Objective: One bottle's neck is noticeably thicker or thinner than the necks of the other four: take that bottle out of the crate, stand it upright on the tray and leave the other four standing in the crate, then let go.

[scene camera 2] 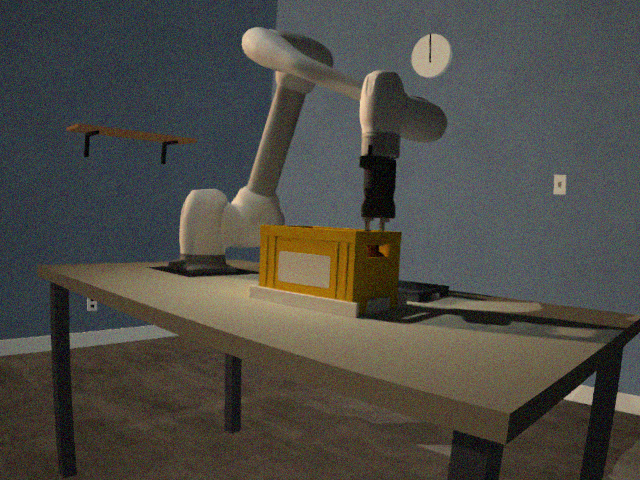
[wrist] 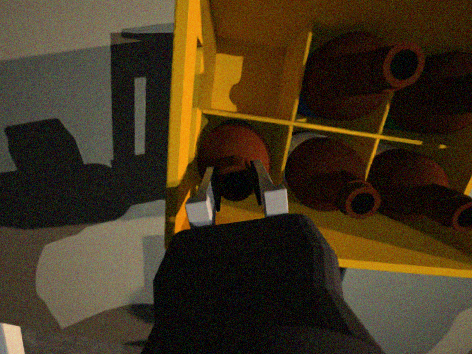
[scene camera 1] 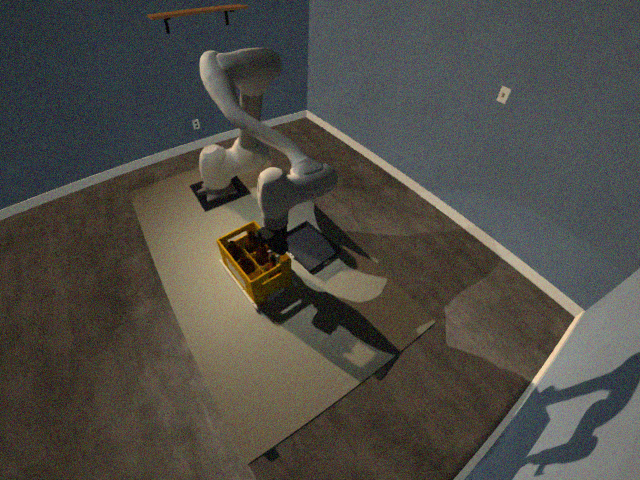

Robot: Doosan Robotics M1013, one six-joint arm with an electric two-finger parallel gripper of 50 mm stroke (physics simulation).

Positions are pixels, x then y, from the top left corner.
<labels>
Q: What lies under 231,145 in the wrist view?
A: A bottle.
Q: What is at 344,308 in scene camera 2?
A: A pale strip.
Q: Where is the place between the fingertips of my gripper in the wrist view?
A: At 235,176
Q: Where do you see a bottle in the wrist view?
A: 324,174
</labels>
